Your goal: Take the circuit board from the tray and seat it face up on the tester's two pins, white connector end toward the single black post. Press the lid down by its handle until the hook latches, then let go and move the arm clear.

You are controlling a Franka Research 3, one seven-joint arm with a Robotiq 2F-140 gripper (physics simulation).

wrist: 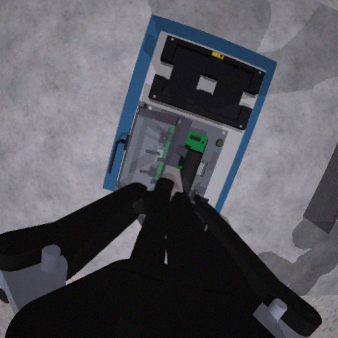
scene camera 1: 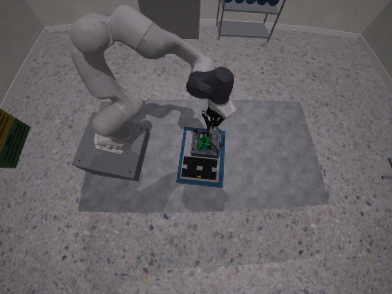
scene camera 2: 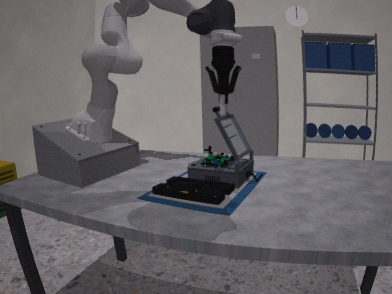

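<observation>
The green circuit board (scene camera 1: 203,142) (scene camera 2: 218,159) (wrist: 196,141) lies on the grey tester (scene camera 2: 215,176) (scene camera 1: 198,154), components up; lid and handle partly cover it in the wrist view. Its seating on the pins cannot be made out. The lid (scene camera 2: 236,136) (wrist: 144,145) is hinged and tilted partway over the board, not down. Its black handle (scene camera 2: 216,109) (wrist: 191,167) is at the raised edge. My gripper (scene camera 1: 208,131) (scene camera 2: 223,106) (wrist: 168,177) is shut and empty, its tips beside the handle; contact is unclear. The black tray (scene camera 1: 190,167) (scene camera 2: 192,189) (wrist: 187,80) holds no board.
Tester and tray stand on a blue-bordered mat (scene camera 1: 180,172) (scene camera 2: 232,206) (wrist: 130,92). A small black upright part (scene camera 2: 208,149) (wrist: 200,199) stands at the tester's far side. A black lever (scene camera 2: 255,174) (wrist: 116,150) sticks out at the hinge side. The robot's grey base block (scene camera 1: 110,162) (scene camera 2: 82,162) is at the left.
</observation>
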